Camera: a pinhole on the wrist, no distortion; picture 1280 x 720 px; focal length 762.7 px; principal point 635.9 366.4 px. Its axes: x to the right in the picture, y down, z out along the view. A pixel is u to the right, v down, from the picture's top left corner.
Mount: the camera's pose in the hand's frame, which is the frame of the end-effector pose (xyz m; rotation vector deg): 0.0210 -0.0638 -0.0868 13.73 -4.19 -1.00
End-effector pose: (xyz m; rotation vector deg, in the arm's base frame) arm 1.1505 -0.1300 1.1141 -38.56 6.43 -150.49
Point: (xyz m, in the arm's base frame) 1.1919 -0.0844 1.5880
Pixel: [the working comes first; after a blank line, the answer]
In the camera's frame: 0.1738 0.0805 0.5089

896 487
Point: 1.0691 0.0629 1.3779
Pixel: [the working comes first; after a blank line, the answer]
In the camera's frame: 0.1034 -0.1156 0.3152

886 87
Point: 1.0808 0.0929 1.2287
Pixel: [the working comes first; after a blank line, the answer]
In the camera's frame: 0.0070 -0.1421 0.1998

outside the picture
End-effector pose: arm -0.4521 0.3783 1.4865 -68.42 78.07 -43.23
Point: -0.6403 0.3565 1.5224
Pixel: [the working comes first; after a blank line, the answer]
In the camera's frame: -0.0454 0.0399 -0.1153

behind the camera
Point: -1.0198 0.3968 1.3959
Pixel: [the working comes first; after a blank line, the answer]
In the camera's frame: -0.1213 0.1693 -0.4883

behind the camera
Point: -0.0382 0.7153 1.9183
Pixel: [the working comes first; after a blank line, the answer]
In the camera's frame: -0.3780 -0.2181 0.5709

131 75
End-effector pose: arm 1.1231 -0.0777 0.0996 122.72 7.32 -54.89
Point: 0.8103 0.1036 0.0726
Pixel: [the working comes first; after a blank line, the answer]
In the camera's frame: -0.2458 -0.1550 0.2205

outside the picture
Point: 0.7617 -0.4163 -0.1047
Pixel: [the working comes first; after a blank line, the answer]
In the camera's frame: -0.0288 0.1854 0.5962

599 604
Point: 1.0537 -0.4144 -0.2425
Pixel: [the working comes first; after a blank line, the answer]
In the camera's frame: 0.2616 0.1833 0.4549

1074 674
